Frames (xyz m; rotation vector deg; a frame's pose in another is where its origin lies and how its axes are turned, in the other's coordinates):
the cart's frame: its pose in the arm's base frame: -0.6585 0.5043 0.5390 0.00 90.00 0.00
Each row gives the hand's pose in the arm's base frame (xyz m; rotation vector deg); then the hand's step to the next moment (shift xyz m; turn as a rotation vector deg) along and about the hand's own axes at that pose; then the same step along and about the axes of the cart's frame.
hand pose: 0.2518 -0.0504 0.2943 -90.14 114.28 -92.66
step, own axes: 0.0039 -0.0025 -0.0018 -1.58 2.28 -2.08
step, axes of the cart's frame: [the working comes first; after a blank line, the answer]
step, axes of the arm's base frame: -0.0014 -0.0015 0.0045 -2.05 2.26 -1.65

-0.0045 -0.0015 -0.0014 1.65 2.26 -2.05
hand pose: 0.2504 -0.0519 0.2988 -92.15 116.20 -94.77
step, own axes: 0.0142 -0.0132 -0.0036 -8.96 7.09 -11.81
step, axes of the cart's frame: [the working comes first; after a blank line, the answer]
step, axes of the arm's base frame: 0.0000 -0.0062 0.0187 -7.79 13.58 -4.99

-0.0187 -0.0062 0.0000 4.99 13.58 -7.79
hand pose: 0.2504 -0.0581 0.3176 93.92 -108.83 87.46
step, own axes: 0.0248 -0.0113 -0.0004 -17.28 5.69 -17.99
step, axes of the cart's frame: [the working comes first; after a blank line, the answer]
step, axes of the arm's base frame: 0.0001 -0.0131 0.0239 -6.37 23.67 -7.34

-0.0239 -0.0131 0.0001 7.34 23.67 -6.37
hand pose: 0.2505 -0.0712 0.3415 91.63 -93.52 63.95
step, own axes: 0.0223 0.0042 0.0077 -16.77 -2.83 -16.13
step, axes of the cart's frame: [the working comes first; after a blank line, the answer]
step, axes of the arm's base frame: -0.0054 -0.0179 0.0150 2.23 22.44 -6.41

-0.0150 -0.0179 -0.0054 6.41 22.44 2.23
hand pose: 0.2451 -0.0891 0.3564 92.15 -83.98 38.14
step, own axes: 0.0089 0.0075 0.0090 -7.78 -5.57 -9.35
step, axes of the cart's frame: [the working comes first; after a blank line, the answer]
step, axes of the arm's base frame: -0.0071 -0.0121 0.0045 5.46 11.84 -3.00

-0.0045 -0.0121 -0.0071 3.00 11.84 5.46
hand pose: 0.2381 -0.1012 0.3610 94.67 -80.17 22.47
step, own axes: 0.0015 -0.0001 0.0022 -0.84 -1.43 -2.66
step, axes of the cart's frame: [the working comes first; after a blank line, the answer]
step, axes of the arm's base frame: -0.0001 -0.0027 -0.0001 1.83 2.53 0.21

0.0001 -0.0027 -0.0001 -0.21 2.53 1.83
